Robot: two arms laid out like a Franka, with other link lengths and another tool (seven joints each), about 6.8 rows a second.
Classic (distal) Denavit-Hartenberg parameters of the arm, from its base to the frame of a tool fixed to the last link. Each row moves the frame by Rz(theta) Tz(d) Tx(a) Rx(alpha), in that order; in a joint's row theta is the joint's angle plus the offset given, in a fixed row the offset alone. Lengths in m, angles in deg.
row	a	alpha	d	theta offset
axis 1	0	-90	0.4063	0
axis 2	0	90	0	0
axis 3	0.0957	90	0.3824	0
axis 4	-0.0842	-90	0	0
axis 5	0	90	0.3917	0
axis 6	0.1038	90	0	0
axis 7	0.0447	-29.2	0.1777	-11.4
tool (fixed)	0	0	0.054	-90
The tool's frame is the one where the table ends.
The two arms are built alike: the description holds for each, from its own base.
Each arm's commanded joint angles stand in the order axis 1, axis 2, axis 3, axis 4, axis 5, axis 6, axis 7.
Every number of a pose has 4 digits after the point.
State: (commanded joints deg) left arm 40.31 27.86 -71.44 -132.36 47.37 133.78 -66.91; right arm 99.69 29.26 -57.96 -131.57 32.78 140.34 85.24
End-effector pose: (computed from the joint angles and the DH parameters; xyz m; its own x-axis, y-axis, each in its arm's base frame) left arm 0.5439 -0.2775 0.2775 -0.1692 0.8795 -0.4448 0.9665 0.2363 0.0996; right arm 0.4276 0.3163 0.2324 0.7328 0.4444 -0.5153 0.5584 -0.8255 0.0820
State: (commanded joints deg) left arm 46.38 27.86 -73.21 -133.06 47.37 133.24 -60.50; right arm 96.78 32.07 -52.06 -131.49 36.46 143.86 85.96
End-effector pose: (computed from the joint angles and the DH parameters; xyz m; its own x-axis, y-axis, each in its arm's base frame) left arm 0.5567 -0.2387 0.2789 -0.1418 0.8904 -0.4325 0.9758 0.1993 0.0902; right arm 0.4159 0.3300 0.1989 0.7452 0.4313 -0.5086 0.5416 -0.8364 0.0842
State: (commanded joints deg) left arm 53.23 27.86 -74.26 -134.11 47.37 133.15 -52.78; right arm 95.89 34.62 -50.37 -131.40 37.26 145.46 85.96
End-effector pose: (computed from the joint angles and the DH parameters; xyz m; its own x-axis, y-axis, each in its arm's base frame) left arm 0.5676 -0.1877 0.2755 -0.1159 0.9001 -0.4200 0.9844 0.1604 0.0721; right arm 0.4160 0.3273 0.1815 0.7522 0.4178 -0.5095 0.5412 -0.8328 0.1161
